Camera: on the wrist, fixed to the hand. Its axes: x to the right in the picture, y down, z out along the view.
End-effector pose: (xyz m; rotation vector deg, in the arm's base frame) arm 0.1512 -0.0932 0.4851 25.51 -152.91 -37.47
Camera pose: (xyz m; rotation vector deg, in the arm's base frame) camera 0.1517 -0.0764 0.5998 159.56 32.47 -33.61
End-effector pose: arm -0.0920 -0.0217 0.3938 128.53 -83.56 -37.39
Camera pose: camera -0.0851 -0.0645 0.5013 101.93 144.03 6.48
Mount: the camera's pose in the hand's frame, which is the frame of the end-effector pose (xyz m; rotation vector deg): 0.0234 0.0705 -0.0890 -14.68 59.18 -165.12
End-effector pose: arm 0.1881 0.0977 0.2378 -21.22 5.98 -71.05
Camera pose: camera 0.2348 0.0756 0.1340 -10.34 -21.18 111.58
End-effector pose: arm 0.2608 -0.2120 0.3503 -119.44 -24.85 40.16
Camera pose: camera 0.3378 -0.2951 0.3258 0.52 -103.33 -107.26
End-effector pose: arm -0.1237 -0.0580 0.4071 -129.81 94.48 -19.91
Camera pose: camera -0.2116 -0.1102 0.4617 79.52 97.01 54.55
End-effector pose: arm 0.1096 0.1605 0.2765 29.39 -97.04 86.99
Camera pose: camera 0.0684 0.2648 0.2470 48.75 30.41 -41.09
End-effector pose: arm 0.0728 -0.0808 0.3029 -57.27 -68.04 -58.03
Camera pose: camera 0.1643 -0.1513 0.3120 -87.57 28.65 119.30
